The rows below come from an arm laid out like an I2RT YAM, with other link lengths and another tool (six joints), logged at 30 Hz.
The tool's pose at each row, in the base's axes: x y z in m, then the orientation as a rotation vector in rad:
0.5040, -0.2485, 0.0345, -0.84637, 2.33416, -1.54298
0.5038, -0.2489, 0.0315, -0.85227, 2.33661, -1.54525
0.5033, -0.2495, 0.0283, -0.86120, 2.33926, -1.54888
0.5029, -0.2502, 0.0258, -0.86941, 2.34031, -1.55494
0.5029, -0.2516, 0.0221, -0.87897, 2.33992, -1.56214
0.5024, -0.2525, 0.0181, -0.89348, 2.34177, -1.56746
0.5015, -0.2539, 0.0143, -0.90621, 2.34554, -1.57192
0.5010, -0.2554, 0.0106, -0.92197, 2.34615, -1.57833
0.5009, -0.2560, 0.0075, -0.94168, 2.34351, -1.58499
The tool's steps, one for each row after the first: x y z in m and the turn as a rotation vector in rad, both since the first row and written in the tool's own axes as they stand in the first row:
0.0000, 0.0026, 0.0015, -0.00139, 0.00212, -0.00525
0.0003, 0.0055, 0.0031, -0.00282, 0.00476, -0.01304
0.0007, 0.0077, 0.0045, -0.00228, 0.00789, -0.02084
0.0011, 0.0106, 0.0071, -0.00069, 0.01057, -0.02965
0.0015, 0.0141, 0.0093, -0.00190, 0.01303, -0.04163
0.0025, 0.0174, 0.0116, -0.00427, 0.01654, -0.05246
0.0033, 0.0205, 0.0141, -0.00459, 0.01878, -0.06539
0.0033, 0.0231, 0.0158, -0.00364, 0.01865, -0.08050

